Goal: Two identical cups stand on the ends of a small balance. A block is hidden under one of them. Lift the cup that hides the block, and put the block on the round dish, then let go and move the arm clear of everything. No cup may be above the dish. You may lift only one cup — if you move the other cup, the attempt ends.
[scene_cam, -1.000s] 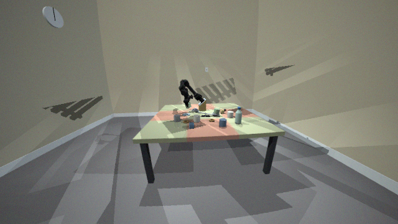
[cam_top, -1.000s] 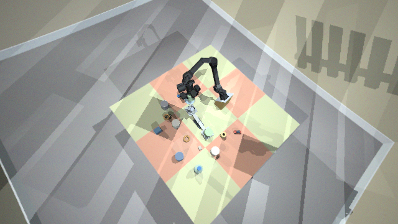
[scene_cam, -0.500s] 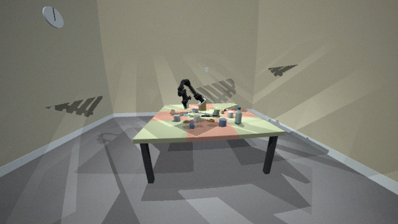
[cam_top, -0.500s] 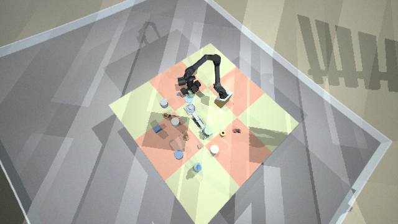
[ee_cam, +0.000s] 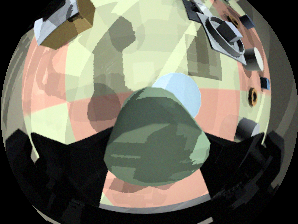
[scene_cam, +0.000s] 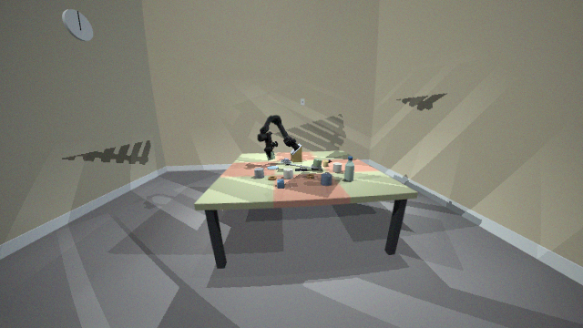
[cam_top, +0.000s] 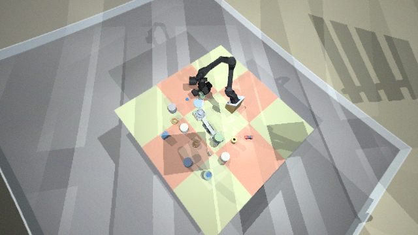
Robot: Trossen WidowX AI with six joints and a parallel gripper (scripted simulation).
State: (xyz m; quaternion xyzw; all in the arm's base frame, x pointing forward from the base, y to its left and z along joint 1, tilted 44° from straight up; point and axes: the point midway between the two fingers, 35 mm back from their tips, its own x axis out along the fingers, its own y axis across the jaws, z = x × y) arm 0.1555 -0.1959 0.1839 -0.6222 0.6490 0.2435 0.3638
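Now: the grey block 140 mm ahead of my gripper tip and 130 mm to the left of it. From my gripper tip the other things lie so: blue cube: 480 mm ahead, 70 mm below, 60 mm to the left; grey cylinder: 280 mm ahead, 70 mm to the right, 50 mm below; pale blue round dish: 90 mm below, 50 mm ahead, 10 mm to the left.
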